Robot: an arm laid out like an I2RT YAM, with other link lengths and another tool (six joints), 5 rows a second.
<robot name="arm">
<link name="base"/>
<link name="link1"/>
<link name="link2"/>
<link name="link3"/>
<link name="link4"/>
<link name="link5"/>
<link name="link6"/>
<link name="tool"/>
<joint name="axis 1" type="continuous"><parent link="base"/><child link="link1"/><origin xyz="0 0 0.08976" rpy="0 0 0"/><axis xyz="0 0 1"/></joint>
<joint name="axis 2" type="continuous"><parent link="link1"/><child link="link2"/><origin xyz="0.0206 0.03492 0.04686" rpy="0 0 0"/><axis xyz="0 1 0"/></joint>
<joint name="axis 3" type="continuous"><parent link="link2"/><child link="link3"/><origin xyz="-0.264 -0.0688 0" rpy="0 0 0"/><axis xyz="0 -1 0"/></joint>
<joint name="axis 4" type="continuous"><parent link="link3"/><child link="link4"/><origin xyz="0.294 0.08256 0.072" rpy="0 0 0"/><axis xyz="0 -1 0"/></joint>
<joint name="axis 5" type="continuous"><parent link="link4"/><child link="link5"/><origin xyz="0.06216 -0.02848 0.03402" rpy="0 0 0"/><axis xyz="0 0 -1"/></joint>
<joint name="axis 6" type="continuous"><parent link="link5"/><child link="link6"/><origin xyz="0.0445 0 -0.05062" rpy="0 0 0"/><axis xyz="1 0 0"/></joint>
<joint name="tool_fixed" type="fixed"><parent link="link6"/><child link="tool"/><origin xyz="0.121 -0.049 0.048" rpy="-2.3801 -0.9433 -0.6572"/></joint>
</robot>
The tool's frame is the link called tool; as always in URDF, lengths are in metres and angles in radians. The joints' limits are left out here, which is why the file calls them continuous.
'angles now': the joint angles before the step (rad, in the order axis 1, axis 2, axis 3, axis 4, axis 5, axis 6). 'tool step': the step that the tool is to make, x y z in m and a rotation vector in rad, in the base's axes. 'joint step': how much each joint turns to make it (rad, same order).
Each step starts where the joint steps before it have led.
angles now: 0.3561 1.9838 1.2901 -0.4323 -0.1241 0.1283
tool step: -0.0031 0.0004 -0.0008 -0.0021 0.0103 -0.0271
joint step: 0.0103 0.0000 0.0018 -0.0081 0.0145 0.0347
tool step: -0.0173 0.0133 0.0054 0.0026 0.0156 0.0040
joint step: 0.0426 -0.0387 -0.0264 -0.0217 0.0087 0.0387
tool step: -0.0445 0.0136 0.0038 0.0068 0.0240 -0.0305
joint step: 0.0835 -0.1068 -0.1155 -0.0006 0.0319 0.1111
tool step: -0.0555 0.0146 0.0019 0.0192 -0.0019 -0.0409
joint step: 0.1218 -0.1350 -0.1556 0.0389 0.0538 0.1545
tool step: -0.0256 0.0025 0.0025 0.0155 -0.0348 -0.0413
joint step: 0.0683 -0.0771 -0.0909 0.0498 0.0561 0.0946
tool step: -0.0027 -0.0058 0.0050 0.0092 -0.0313 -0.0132
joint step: 0.0003 -0.0418 -0.0396 0.0277 0.0175 0.0060
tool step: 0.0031 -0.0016 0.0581 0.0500 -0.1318 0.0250
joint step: -0.0003 -0.1661 -0.0164 -0.0127 0.0236 -0.0454
